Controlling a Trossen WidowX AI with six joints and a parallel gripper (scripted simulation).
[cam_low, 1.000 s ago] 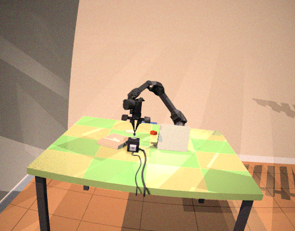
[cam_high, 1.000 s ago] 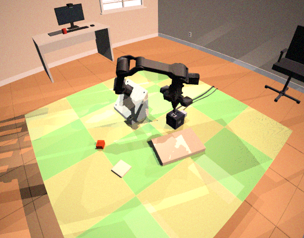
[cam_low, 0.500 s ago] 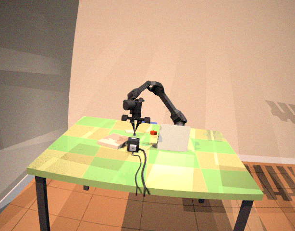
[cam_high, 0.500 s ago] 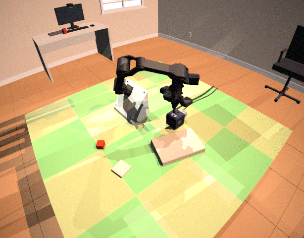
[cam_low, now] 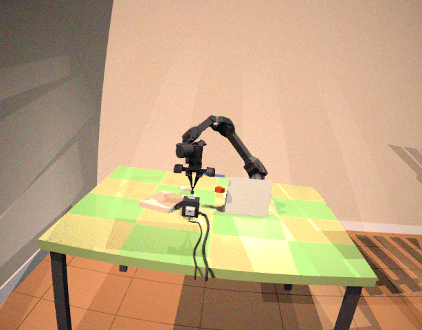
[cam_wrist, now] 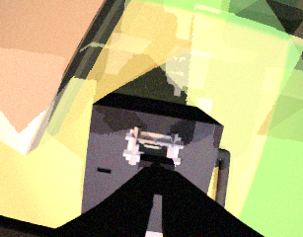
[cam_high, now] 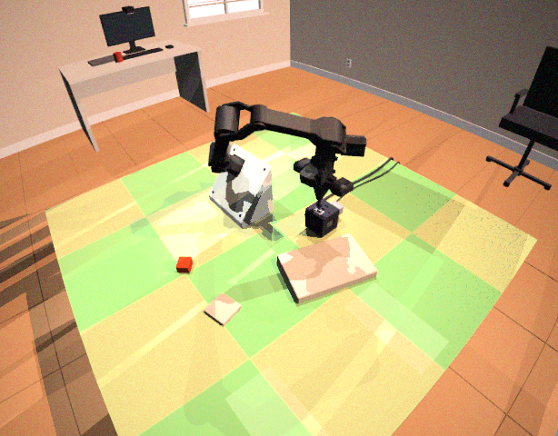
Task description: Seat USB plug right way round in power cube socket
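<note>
Right now the USB plug is 20 mm below my gripper tip. Round my gripper tip: small white tile: 400 mm to the right, 120 mm below, 40 mm ahead; white book: 130 mm ahead, 110 mm below, 100 mm to the right; red block: 400 mm to the right, 150 mm behind, 110 mm below.
</note>
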